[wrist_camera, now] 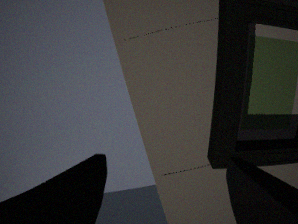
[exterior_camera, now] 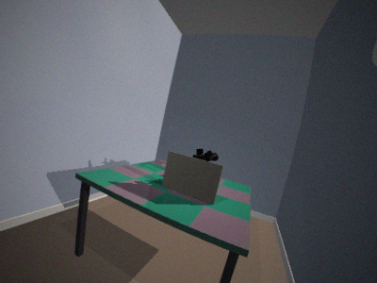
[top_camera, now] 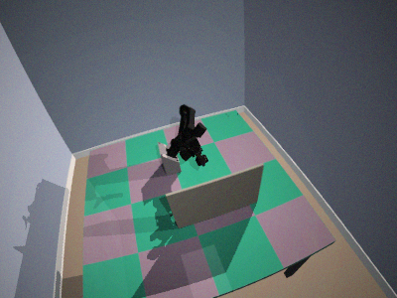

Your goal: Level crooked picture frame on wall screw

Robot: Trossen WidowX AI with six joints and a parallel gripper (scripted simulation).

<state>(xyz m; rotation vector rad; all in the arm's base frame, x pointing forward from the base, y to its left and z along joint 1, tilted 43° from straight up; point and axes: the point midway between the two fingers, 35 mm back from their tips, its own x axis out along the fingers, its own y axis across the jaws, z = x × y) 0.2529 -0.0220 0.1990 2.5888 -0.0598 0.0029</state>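
The picture frame is 14 cm ahead of my gripper tip, 2 cm to the left of it and 11 cm below it. From my gripper tip the other things lie so: wall panel (15 cm ahead, 2 cm to the left, 12 cm below).
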